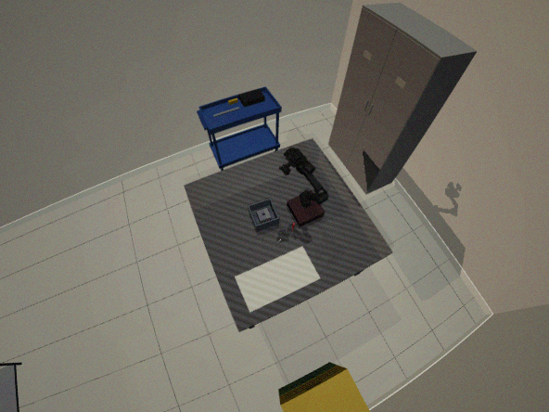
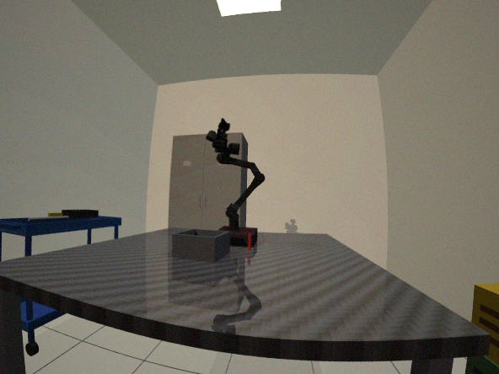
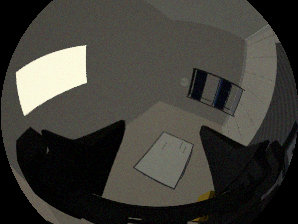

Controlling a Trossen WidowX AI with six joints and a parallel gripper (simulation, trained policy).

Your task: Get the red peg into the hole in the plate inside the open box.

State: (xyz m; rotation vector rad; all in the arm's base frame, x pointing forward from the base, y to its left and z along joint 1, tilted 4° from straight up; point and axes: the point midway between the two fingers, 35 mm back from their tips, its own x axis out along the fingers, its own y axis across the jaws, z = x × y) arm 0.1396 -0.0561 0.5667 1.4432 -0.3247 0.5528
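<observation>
Now: the red peg 60 cm below my gripper tip, 16 cm to the left of it and 4 cm behind it. Round my gripper tip: grey plate (60 cm below, 13 cm ahead, 2 cm to the right); then grey box (62 cm below, 13 cm ahead, 2 cm to the right).
</observation>
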